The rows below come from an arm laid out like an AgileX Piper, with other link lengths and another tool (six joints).
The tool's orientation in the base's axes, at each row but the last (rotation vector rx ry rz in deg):
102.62, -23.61, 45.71
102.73, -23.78, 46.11
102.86, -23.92, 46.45
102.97, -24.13, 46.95
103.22, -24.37, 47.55
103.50, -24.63, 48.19
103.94, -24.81, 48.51
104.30, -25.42, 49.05
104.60, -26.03, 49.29
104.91, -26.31, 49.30
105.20, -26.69, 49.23
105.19, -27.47, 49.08
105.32, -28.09, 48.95
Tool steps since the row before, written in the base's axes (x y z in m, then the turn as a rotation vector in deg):
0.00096, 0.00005, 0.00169, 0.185, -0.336, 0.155
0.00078, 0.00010, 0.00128, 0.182, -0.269, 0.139
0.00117, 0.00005, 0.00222, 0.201, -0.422, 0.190
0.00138, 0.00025, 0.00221, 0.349, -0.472, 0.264
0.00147, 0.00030, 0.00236, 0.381, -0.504, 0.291
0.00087, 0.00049, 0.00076, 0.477, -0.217, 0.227
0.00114, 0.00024, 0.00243, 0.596, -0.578, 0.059
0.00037, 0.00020, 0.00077, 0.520, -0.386, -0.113
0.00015, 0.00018, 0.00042, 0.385, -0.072, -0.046
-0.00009, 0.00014, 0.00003, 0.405, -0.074, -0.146
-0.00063, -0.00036, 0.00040, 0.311, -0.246, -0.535
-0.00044, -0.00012, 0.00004, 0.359, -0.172, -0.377
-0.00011, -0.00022, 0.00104, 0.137, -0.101, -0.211
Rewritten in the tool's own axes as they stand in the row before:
0.00186, 0.00056, -0.00007, 0.206, 0.113, 0.341
0.00146, 0.00036, -0.00009, 0.199, 0.080, 0.281
0.00239, 0.00077, -0.00010, 0.233, 0.159, 0.418
0.00255, 0.00054, -0.00021, 0.384, 0.135, 0.499
0.00273, 0.00054, -0.00026, 0.422, 0.145, 0.533
0.00119, -0.00024, -0.00031, 0.470, -0.070, 0.316
0.00256, 0.00078, -0.00033, 0.397, -0.115, 0.723
0.00083, 0.00018, -0.00022, 0.236, -0.254, 0.558
0.00042, 0.00010, -0.00020, 0.220, -0.251, 0.210
-0.00003, 0.00002, -0.00017, 0.159, -0.327, 0.242
-0.00015, 0.00081, 0.00002, -0.202, -0.441, 0.456
-0.00027, 0.00037, -0.00005, -0.049, -0.404, 0.368
0.00069, 0.00081, -0.00009, -0.070, -0.181, 0.189

